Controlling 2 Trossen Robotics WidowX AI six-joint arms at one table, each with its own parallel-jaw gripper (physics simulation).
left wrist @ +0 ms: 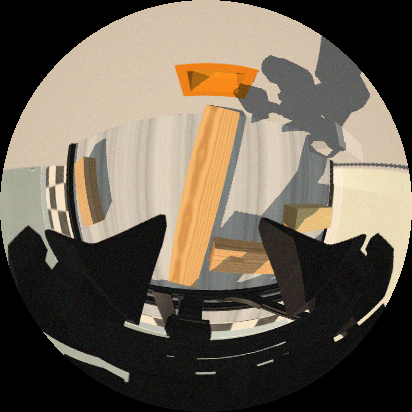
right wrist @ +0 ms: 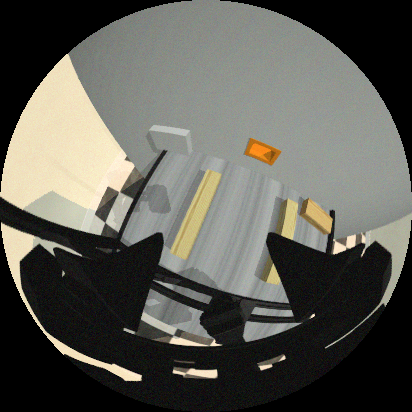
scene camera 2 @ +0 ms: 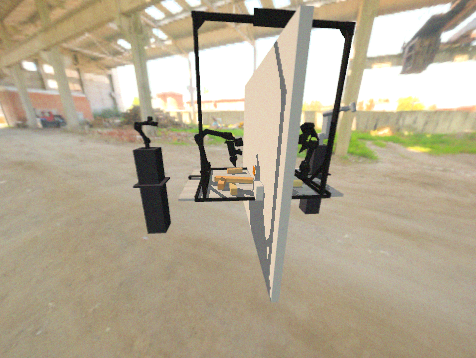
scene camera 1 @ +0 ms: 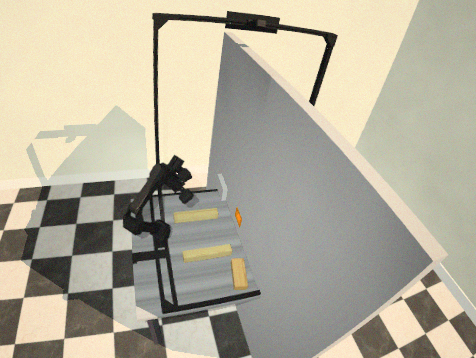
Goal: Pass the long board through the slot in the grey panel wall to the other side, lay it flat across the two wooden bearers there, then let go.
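I am looking at a grey panel wall, where [right wrist: 207, 83] and [scene camera 1: 234, 174] are the same spot.
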